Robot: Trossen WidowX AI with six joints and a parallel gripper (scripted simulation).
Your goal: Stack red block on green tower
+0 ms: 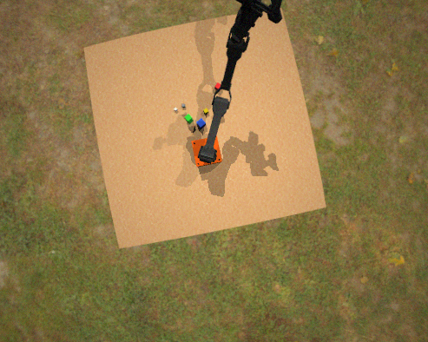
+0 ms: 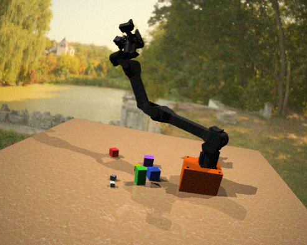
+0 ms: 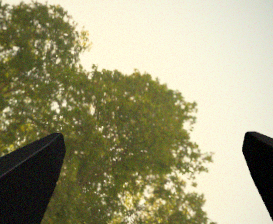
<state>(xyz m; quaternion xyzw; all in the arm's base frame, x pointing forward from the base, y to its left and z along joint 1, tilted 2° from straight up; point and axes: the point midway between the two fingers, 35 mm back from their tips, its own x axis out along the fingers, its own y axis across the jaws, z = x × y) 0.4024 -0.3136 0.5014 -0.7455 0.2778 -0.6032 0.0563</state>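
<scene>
The red block lies 60 cm below my gripper tip, 17 cm to the left of it and 2 cm behind it. From my gripper tip the other things lie so: purple block 60 cm below, 21 cm to the left, 18 cm behind; then yellow block 61 cm below, 28 cm to the left, 14 cm behind; then blue block 60 cm below, 33 cm to the left, 20 cm behind.
</scene>
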